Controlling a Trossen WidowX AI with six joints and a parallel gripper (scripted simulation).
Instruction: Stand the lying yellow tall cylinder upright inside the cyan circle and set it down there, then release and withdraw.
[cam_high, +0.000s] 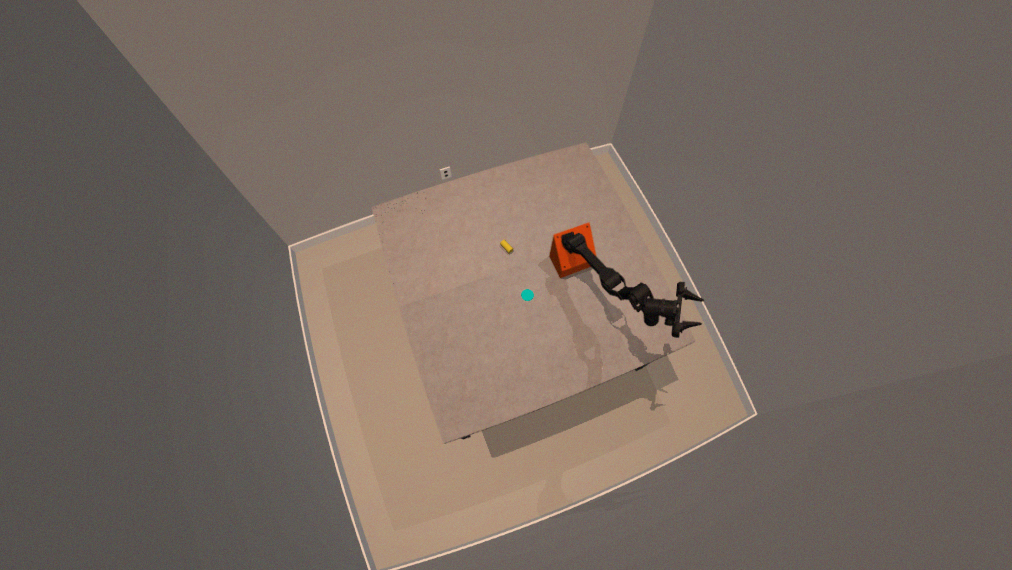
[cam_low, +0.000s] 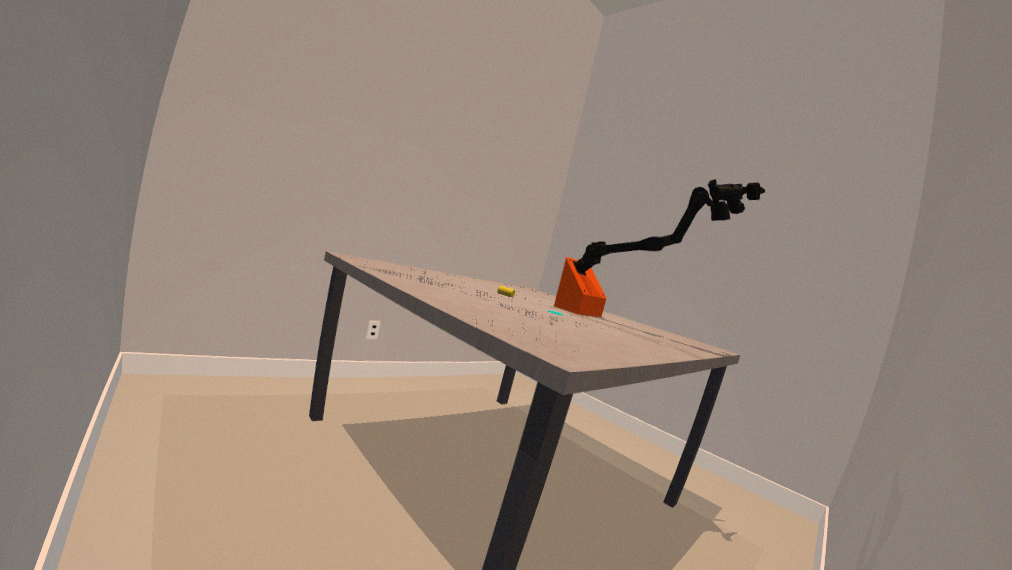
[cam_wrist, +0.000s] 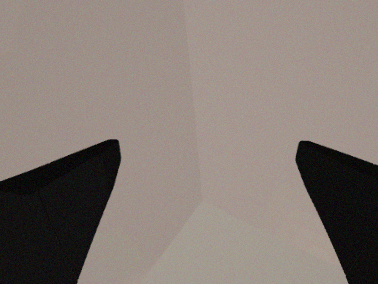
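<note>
Right now the yellow tall cylinder is 42 cm ahead of my gripper tip, 76 cm to the right of it and 63 cm below it. The rest, counted from my gripper tip: cyan circle (42 cm ahead, 49 cm to the right, 64 cm below).
</note>
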